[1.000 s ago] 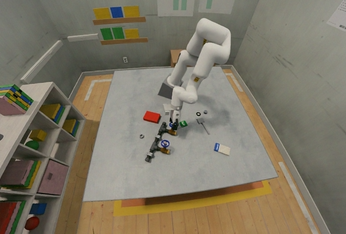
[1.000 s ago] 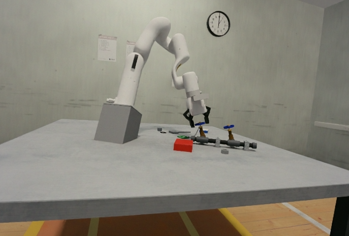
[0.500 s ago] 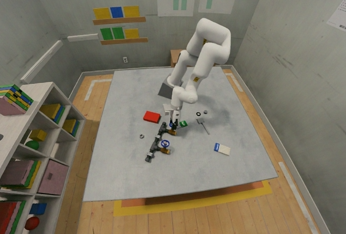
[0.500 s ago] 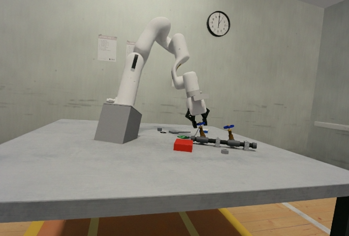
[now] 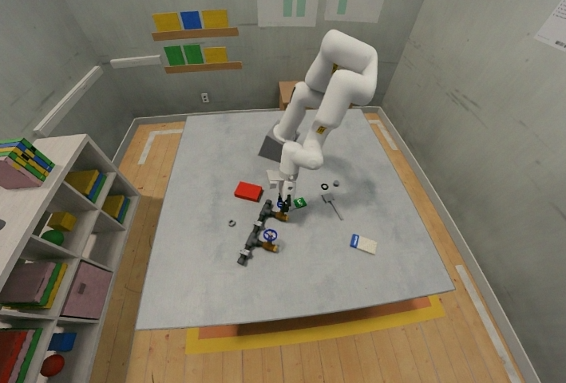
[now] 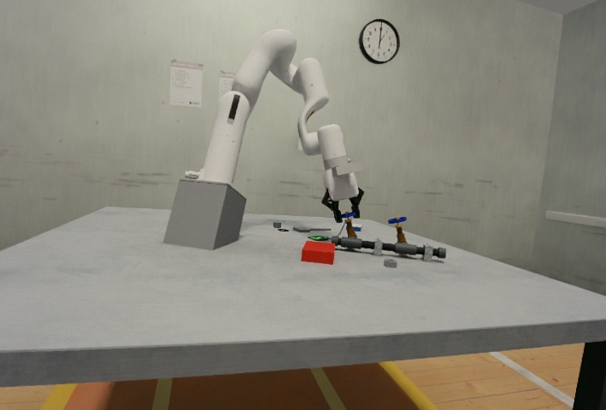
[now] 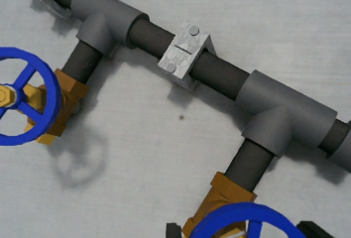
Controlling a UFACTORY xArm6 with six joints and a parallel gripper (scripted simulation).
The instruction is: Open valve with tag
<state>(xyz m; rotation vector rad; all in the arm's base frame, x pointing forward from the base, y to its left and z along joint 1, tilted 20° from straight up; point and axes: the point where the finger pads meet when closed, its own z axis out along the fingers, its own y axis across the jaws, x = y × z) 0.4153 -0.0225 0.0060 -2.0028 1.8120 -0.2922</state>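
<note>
Right now the green tag is 6 cm behind my hand, 9 cm to the left of it and 9 cm below it. Also, from my hand: grey nut 4 cm ahead, 24 cm to the right, 9 cm below; red block 13 cm behind, 17 cm to the right, 8 cm below; grey flat tool 5 cm behind, 25 cm to the left, 9 cm below.
</note>
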